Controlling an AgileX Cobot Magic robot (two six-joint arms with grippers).
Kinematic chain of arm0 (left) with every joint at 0, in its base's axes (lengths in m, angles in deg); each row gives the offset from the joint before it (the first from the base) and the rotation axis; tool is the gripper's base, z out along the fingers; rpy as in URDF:
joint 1: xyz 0 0 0.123 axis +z
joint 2: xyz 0 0 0 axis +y
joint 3: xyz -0.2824 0 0.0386 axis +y
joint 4: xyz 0.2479 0 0.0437 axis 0.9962 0 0.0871
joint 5: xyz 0 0 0 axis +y
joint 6: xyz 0.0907 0 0.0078 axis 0.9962 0 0.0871
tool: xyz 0 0 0 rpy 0 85 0
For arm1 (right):
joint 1: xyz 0 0 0.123 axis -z
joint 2: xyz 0 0 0 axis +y
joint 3: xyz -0.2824 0 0.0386 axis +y
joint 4: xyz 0.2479 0 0.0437 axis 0.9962 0 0.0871
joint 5: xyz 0 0 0 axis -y
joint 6: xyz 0.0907 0 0.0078 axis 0.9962 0 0.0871
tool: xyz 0 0 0 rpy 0 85 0
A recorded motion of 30 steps. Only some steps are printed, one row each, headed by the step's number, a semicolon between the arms.
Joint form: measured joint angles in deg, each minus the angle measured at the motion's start. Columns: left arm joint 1, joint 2, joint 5, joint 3, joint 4, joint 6; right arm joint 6, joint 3, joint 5, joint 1, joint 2, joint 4.
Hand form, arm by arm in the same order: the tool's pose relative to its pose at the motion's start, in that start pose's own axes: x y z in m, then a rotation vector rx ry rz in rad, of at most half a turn. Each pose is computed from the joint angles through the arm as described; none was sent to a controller.
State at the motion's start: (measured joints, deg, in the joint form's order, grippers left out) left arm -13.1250 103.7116 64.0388 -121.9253 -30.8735 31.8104; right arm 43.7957 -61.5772 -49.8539 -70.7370 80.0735 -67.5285
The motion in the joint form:
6: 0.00 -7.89 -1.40 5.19 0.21 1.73; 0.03 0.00 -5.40 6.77 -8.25 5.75
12: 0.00 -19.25 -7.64 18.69 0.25 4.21; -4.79 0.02 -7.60 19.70 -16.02 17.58
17: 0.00 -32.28 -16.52 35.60 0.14 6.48; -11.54 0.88 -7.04 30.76 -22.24 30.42
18: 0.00 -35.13 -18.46 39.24 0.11 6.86; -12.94 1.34 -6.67 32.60 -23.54 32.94
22: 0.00 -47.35 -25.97 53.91 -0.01 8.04; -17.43 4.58 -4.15 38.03 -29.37 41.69
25: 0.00 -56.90 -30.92 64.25 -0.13 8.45; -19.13 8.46 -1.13 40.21 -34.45 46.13
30: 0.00 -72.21 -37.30 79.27 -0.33 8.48; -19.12 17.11 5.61 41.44 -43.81 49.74
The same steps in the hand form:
6: -0.0038 -0.0211 -0.0426 -0.0287 -0.0587 0.0534; 0.0206 -0.0598 -0.0200 0.1060 0.0892 0.2162
12: 0.0151 -0.0438 -0.0793 -0.0802 -0.1169 0.0799; 0.0578 -0.1159 -0.0382 0.1675 0.2246 0.4522
17: 0.0523 -0.0671 -0.1104 -0.1524 -0.1846 0.0894; 0.0872 -0.1421 -0.0599 0.1504 0.2872 0.6258
18: 0.0620 -0.0721 -0.1163 -0.1690 -0.1997 0.0901; 0.0922 -0.1443 -0.0646 0.1406 0.2892 0.6537
22: 0.1064 -0.0935 -0.1400 -0.2378 -0.2661 0.0928; 0.1098 -0.1445 -0.0840 0.0943 0.2572 0.7451
25: 0.1432 -0.1097 -0.1559 -0.2869 -0.3225 0.0939; 0.1224 -0.1377 -0.0979 0.0664 0.1996 0.7948
30: 0.2043 -0.1327 -0.1731 -0.3541 -0.4168 0.0945; 0.1464 -0.1185 -0.1158 0.0406 0.0733 0.8531

